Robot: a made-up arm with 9 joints.
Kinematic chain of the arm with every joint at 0, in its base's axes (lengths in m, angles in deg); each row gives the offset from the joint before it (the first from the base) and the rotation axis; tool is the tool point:
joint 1: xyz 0 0 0.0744 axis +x
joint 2: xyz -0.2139 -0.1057 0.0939 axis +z
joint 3: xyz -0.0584 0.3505 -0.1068 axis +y
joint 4: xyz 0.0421 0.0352 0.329 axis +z
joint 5: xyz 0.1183 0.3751 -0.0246 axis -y
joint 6: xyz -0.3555 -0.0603 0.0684 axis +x
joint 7: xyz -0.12 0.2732 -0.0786 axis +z
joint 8: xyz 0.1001 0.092 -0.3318 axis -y
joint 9: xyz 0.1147 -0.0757 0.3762 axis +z
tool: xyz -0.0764 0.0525 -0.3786
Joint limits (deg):
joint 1: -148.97..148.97
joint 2: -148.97..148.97
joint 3: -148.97..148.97
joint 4: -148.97..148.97
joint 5: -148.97..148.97
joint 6: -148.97..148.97
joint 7: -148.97..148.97
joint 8: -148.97..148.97
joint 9: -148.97..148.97
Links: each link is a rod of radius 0.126 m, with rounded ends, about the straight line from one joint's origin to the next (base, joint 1, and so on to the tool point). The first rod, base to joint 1, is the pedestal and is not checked.
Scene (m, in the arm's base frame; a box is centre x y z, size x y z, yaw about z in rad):
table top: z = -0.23
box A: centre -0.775 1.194 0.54 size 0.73 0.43 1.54 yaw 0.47
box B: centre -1.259 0.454 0.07 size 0.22 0.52 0.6 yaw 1
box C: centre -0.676 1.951 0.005 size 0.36 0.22 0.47 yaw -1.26
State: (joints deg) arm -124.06 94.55 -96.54 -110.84 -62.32 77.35 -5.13 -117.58 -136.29
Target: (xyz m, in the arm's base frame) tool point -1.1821 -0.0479 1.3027
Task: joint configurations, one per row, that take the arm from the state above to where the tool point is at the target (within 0.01 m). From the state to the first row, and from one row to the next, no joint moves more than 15 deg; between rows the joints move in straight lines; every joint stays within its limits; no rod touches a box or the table.
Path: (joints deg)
1: -111.67 94.30 -109.81 -103.95 -64.75 82.36 -3.62 -122.47 -139.68
2: -99.28 94.06 -123.07 -97.07 -67.19 87.38 -2.10 -127.36 -143.07
3: -93.03 85.08 -129.65 -84.93 -58.35 83.16 -2.50 -126.66 -139.31
4: -86.78 76.11 -136.23 -72.80 -49.51 78.94 -2.89 -125.96 -135.55

